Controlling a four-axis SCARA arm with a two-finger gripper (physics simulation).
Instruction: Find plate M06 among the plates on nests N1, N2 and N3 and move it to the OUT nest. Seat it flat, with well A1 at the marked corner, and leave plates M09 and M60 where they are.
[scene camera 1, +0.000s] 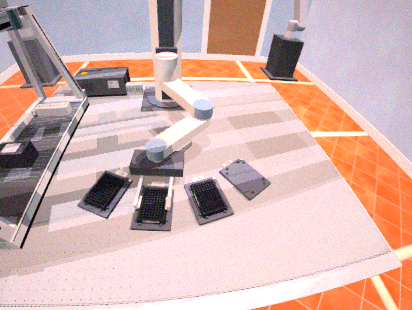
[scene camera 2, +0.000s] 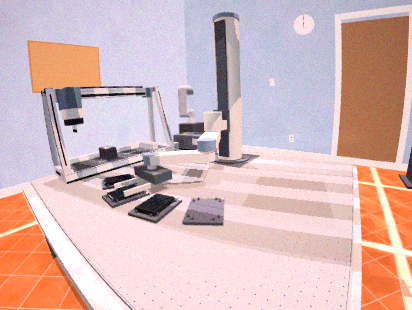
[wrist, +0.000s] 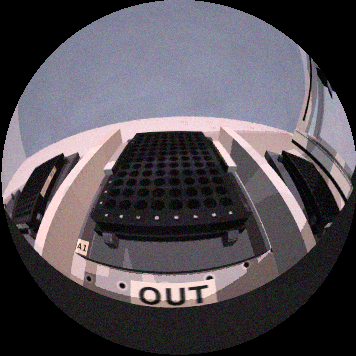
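Pixels of known places: gripper, fingertip midpoint: (scene camera 1: 151, 208) (scene camera 2: 119, 190) (wrist: 169, 133); arm's base, origin of the base link: (scene camera 1: 168, 99) (scene camera 2: 230, 159).
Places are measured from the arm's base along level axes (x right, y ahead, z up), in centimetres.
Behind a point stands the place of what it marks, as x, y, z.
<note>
A black well plate (scene camera 1: 152, 204) @(5.6, 72.8, 3.6) (scene camera 2: 118, 193) @(5.2, 75.5, 3.8) (wrist: 167, 187) @(4.8, 68.9, 3.9) rests on the OUT nest (scene camera 1: 150, 226) @(6.1, 79.8, 2.5) (wrist: 175, 255) @(4.6, 65.4, 2.5). Its number is not readable. Its near edge looks level above the nest's corner posts, and a corner points to the nest's A1 tag (wrist: 82, 247) @(-1.0, 65.7, 2.5); the marks on the plate are too small to read. My gripper (scene camera 1: 153, 199) @(5.6, 74.8, 4.9) (wrist: 169, 133) @(5.6, 74.8, 4.9) stands over this nest, one finger along each side of the plate; it is open, not gripping. Two more black plates lie on the nests either side, at wrist-view left (scene camera 1: 209, 197) @(-13.1, 71.8, 3.9) (scene camera 2: 155, 204) @(-14.1, 72.2, 3.8) (wrist: 37, 190) @(-9.4, 69.9, 3.8) and right (scene camera 1: 105, 191) @(21.6, 67.0, 3.9) (wrist: 311, 187) @(19.0, 66.0, 3.7); their numbers are unreadable.
A bare nest (scene camera 1: 245, 178) @(-28.2, 63.9, 2.5) (scene camera 2: 204, 211) @(-29.2, 64.5, 2.5) stands beyond the right-hand plate in scene camera 1. A gantry frame (scene camera 1: 52, 165) @(45.0, 54.1, 4.2) (scene camera 2: 52, 135) @(56.6, 85.0, 26.2) with a black block (scene camera 1: 17, 154) @(53.3, 56.4, 12.9) (scene camera 2: 107, 152) @(51.7, 55.9, 11.1) on its deck stands at the left. A dark box (scene camera 1: 102, 81) @(37.3, -3.5, 10.8) is behind it.
</note>
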